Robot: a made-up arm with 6 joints.
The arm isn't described. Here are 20 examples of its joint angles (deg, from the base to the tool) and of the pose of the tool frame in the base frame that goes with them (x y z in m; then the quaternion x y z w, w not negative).
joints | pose
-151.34 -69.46 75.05 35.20 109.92 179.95 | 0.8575 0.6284 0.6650 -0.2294 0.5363 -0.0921 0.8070
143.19 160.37 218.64 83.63 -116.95 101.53 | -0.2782 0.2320 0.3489 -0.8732 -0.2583 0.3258 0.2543
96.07 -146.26 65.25 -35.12 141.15 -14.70 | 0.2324 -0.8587 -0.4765 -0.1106 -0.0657 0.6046 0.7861
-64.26 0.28 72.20 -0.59 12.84 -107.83 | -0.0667 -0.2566 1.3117 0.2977 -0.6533 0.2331 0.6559
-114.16 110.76 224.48 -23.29 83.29 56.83 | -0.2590 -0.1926 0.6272 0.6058 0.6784 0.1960 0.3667
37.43 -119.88 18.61 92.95 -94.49 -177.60 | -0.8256 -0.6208 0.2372 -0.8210 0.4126 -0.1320 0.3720
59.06 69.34 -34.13 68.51 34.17 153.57 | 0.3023 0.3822 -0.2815 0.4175 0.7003 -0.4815 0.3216
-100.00 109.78 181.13 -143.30 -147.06 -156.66 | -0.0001 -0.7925 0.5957 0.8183 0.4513 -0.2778 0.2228
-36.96 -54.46 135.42 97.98 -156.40 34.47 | -0.7958 0.6286 0.2157 0.4533 -0.3137 -0.3954 0.7347
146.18 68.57 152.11 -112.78 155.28 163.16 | -0.6211 0.3362 0.9987 -0.2873 0.4717 0.4411 0.7074
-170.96 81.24 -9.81 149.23 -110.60 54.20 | -0.5491 -0.2366 -0.3655 -0.2407 -0.8448 -0.4736 0.0645
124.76 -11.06 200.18 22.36 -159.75 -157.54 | 0.4777 -0.4102 0.3097 -0.4766 -0.7712 -0.1802 0.3815
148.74 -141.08 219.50 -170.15 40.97 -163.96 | -0.3597 0.0207 -0.2228 -0.3886 -0.1093 0.8857 0.2293
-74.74 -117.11 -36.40 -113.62 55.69 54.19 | 0.0149 0.2066 0.5685 0.1797 -0.8105 -0.3914 0.3970
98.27 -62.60 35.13 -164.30 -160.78 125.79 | -0.0926 -0.5107 1.0693 -0.2371 0.7198 0.1116 0.6428
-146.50 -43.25 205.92 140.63 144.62 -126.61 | 0.4686 0.1512 -0.0676 0.7526 -0.3445 0.4758 0.2975
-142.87 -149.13 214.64 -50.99 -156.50 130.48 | -0.3713 -0.1457 -0.3319 -0.0685 0.1483 0.1622 0.9732
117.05 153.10 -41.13 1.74 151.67 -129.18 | 0.3297 -0.2687 -0.1061 0.3085 0.8054 0.1586 0.4805
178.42 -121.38 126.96 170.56 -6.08 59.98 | 0.6393 -0.1869 -0.6722 -0.3282 0.5478 0.2544 0.7262
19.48 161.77 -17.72 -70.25 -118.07 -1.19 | -0.4332 -0.2147 -0.1317 -0.4092 -0.4973 0.4131 0.6439
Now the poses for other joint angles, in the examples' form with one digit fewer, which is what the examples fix.
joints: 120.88 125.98 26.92 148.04 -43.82 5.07
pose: -0.331 0.270 -0.747 0.631 0.625 -0.269 0.373
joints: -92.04 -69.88 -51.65 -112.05 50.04 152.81
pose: 0.058 -0.180 0.420 -0.076 0.291 -0.885 0.356
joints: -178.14 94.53 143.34 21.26 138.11 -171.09
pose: -0.886 0.131 0.677 0.052 0.070 -0.110 0.990
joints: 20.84 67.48 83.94 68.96 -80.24 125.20
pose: 0.991 0.311 0.726 0.886 -0.423 -0.187 0.046
